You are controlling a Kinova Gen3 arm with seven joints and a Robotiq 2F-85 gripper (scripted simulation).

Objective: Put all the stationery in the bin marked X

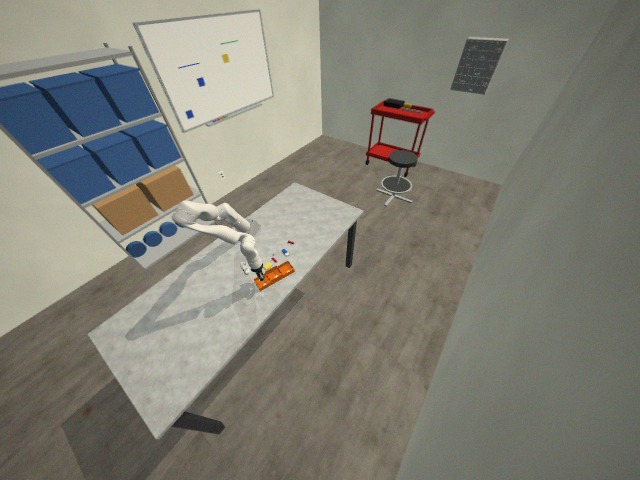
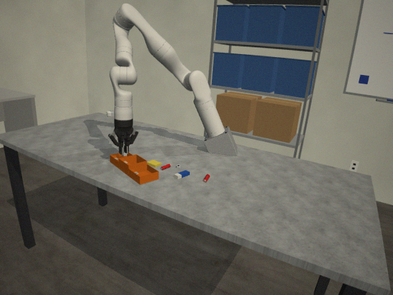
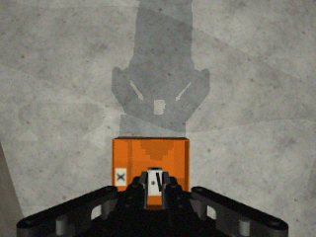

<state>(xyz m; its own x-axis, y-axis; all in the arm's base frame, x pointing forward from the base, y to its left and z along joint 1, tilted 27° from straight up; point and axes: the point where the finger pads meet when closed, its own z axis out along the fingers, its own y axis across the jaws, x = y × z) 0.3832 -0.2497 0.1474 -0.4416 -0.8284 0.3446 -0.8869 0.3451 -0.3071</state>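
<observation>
Now: the yellow block 50 mm behind my hand, 120 mm to the left of it and 50 mm below it. Round my hand: orange bins: 40 mm ahead, 70 mm to the left, 40 mm below; then nut: 80 mm behind, 220 mm to the left, 50 mm below; then grey sharpener-like piece: 10 mm below.
</observation>
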